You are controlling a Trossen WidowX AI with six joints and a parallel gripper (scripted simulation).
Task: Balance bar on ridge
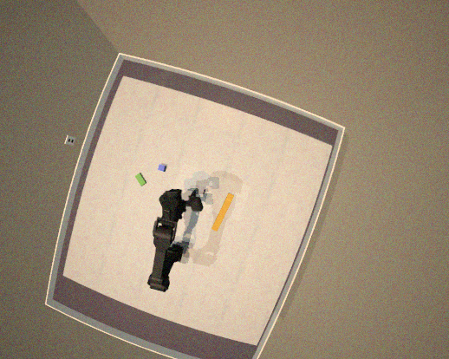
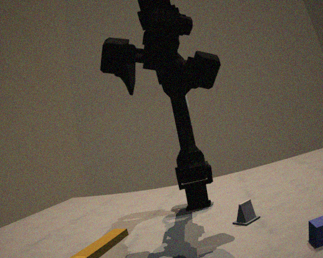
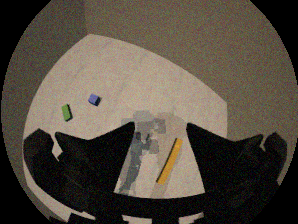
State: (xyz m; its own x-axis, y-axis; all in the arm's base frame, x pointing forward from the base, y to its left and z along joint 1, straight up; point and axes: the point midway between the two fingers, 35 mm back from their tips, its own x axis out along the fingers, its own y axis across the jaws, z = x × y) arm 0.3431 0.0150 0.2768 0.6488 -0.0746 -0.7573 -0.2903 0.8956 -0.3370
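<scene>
My gripper tip is now 24 cm above the yellow bar, 18 cm to the left of it and 7 cm past it. The rest, counted from my gripper tip: blue cube: 23 cm below, 20 cm to the left, 5 cm ahead; then green block: 30 cm to the left, 24 cm below, 5 cm behind.
</scene>
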